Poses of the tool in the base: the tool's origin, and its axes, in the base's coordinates. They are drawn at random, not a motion.
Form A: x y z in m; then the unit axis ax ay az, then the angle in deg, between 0 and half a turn.
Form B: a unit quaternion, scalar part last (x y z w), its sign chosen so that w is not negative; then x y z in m. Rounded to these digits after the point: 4 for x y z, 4 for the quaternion.
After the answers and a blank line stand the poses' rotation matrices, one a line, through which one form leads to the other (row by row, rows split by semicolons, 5 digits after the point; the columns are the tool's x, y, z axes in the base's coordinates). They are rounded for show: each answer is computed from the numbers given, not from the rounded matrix.
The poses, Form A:
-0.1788, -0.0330, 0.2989, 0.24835, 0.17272, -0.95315, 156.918
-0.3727, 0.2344, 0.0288, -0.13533, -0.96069, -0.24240, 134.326
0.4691, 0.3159, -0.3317, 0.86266, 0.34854, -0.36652, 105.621
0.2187, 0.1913, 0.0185, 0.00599, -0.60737, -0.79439, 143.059
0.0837, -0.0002, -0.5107, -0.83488, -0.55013, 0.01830, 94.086
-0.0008, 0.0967, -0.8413, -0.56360, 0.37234, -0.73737, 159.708
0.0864, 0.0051, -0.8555, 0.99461, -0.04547, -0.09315, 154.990
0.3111, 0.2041, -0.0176, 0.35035, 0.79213, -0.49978, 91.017
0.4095, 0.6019, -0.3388, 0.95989, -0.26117, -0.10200, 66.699
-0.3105, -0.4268, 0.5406, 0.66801, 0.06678, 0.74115, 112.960
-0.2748, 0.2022, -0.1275, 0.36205, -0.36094, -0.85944, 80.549
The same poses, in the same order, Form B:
0.2433, 0.1692, -0.9339, 0.2001, -0.1788, -0.0330, 0.2989
-0.1247, -0.8854, -0.2234, 0.3881, -0.3727, 0.2344, 0.0288
0.6872, 0.2777, -0.2920, 0.6045, 0.4691, 0.3159, -0.3317
0.0057, -0.5761, -0.7535, 0.3168, 0.2187, 0.1913, 0.0185
-0.6110, -0.4026, 0.0134, 0.6814, 0.0837, -0.0002, -0.5107
-0.5548, 0.3665, -0.7258, 0.1762, -0.0008, 0.0967, -0.8413
0.9710, -0.0444, -0.0909, 0.2165, 0.0864, 0.0051, -0.8555
0.2499, 0.5651, -0.3565, 0.7008, 0.3111, 0.2041, -0.0176
0.5277, -0.1436, -0.0561, 0.8353, 0.4095, 0.6019, -0.3388
0.5569, 0.0557, 0.6179, 0.5522, -0.3105, -0.4268, 0.5406
0.2340, -0.2333, -0.5556, 0.7630, -0.2748, 0.2022, -0.1275

-0.80153 0.45604 -0.38676; -0.29132 -0.86267 -0.41344; -0.52219 -0.21871 0.82431
-0.66763 0.39426 -0.63153; 0.04745 0.86907 0.49240; 0.74298 0.29878 -0.59893
0.67530 0.73462 -0.06566; 0.02865 -0.11508 -0.99294; -0.73699 0.66865 -0.09876
-0.79919 0.47088 -0.37359; -0.48397 -0.13551 0.86453; 0.35646 0.87173 0.33619
0.67543 0.47376 -0.56510; 0.51027 0.25295 0.82197; 0.53236 -0.84354 -0.07089
-0.32236 -0.15096 0.93450; -0.66240 -0.66927 -0.33661; 0.67624 -0.72753 0.11575
0.97952 -0.04683 -0.19583; -0.12559 -0.90229 -0.41243; -0.15739 0.42857 -0.88969
0.10718 0.78215 0.61380; -0.21725 0.62086 -0.75322; -0.97021 -0.05262 0.23647
0.95248 -0.05785 -0.29905; -0.24521 0.43679 -0.86550; 0.18069 0.89770 0.40185
0.23022 -0.62042 0.74972; 0.74445 -0.38389 -0.54629; 0.62674 0.68389 0.37349
0.27376 0.73856 -0.61611; -0.95700 0.27309 -0.09787; 0.09597 0.61641 0.78156

